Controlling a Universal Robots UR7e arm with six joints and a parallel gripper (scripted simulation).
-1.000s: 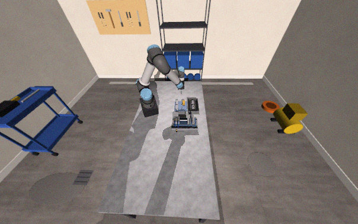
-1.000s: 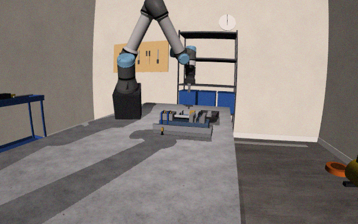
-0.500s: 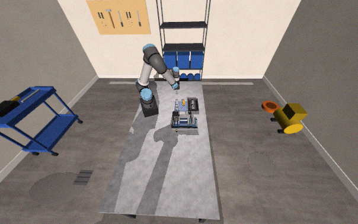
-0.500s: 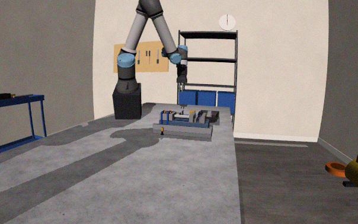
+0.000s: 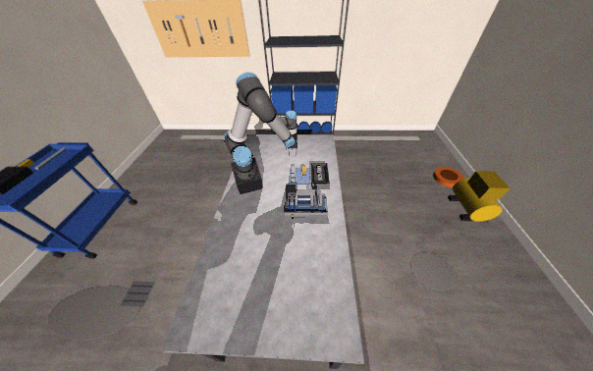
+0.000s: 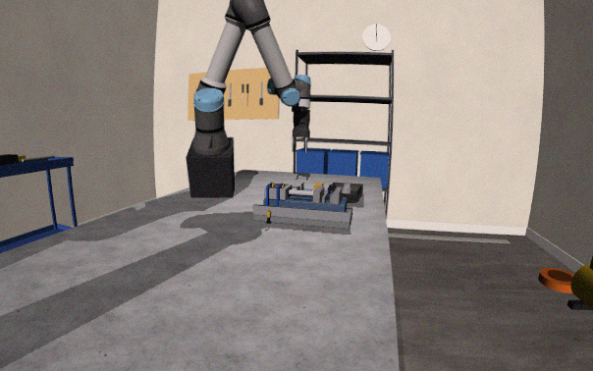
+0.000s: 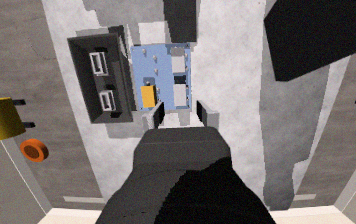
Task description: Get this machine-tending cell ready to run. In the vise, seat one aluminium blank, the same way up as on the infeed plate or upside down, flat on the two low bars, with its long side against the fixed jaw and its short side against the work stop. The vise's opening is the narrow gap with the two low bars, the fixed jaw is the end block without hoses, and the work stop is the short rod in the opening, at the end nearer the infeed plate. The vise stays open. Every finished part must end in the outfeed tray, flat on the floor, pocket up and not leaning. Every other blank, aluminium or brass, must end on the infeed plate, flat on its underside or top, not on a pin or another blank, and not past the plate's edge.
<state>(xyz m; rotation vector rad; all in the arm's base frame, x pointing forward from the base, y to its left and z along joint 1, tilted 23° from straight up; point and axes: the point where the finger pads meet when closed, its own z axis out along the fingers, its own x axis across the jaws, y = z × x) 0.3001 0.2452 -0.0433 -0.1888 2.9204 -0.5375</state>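
Right now my hand is 170 mm above the brass blank, 90 mm short of it and 10 mm to the right of it. From my hand the other things lie so: vise (360 mm to the right, 160 mm below, 140 mm ahead).
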